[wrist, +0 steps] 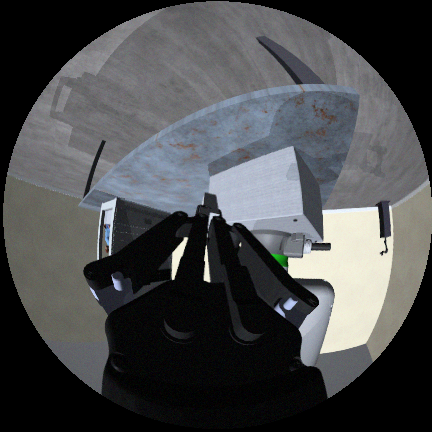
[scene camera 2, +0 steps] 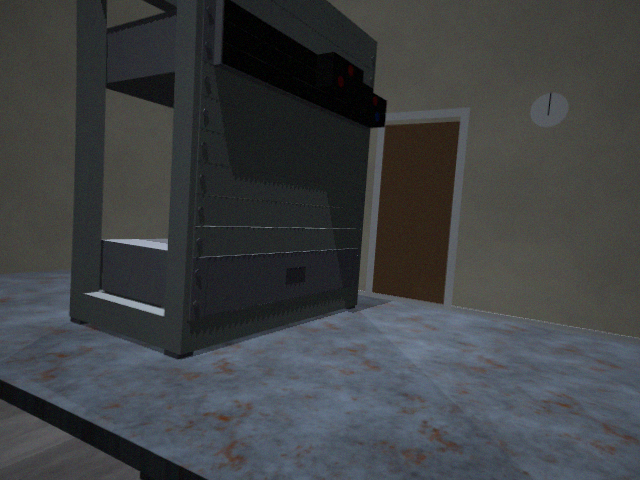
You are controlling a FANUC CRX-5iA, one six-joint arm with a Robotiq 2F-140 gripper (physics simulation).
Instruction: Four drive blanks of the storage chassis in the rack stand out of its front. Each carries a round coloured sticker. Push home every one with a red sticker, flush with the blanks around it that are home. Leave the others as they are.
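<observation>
The storage chassis (scene camera 2: 268,51) is a dark band high in the grey rack (scene camera 2: 185,206) (wrist: 118,227) in the scene view. Near its right end, dark blanks stand out of the front. Two neighbouring ones carry red stickers (scene camera 2: 340,81) (scene camera 2: 351,70). At the far right end, a red sticker (scene camera 2: 375,100) sits above a blue sticker (scene camera 2: 377,117). The edges between these blanks are too dark to tell exactly. My gripper (wrist: 207,202) is shut and empty, with its fingertips together in the wrist view. It is well away from the rack, which is partly hidden behind the left finger linkage.
The rack stands on a blue-grey, rust-flecked table (scene camera 2: 320,403) (wrist: 200,145). A light grey box-shaped block (wrist: 255,190) stands on the table beyond the fingertips, with part of the arm (wrist: 317,315) behind it. A brown door (scene camera 2: 416,211) and a clock (scene camera 2: 549,109) are at the wall.
</observation>
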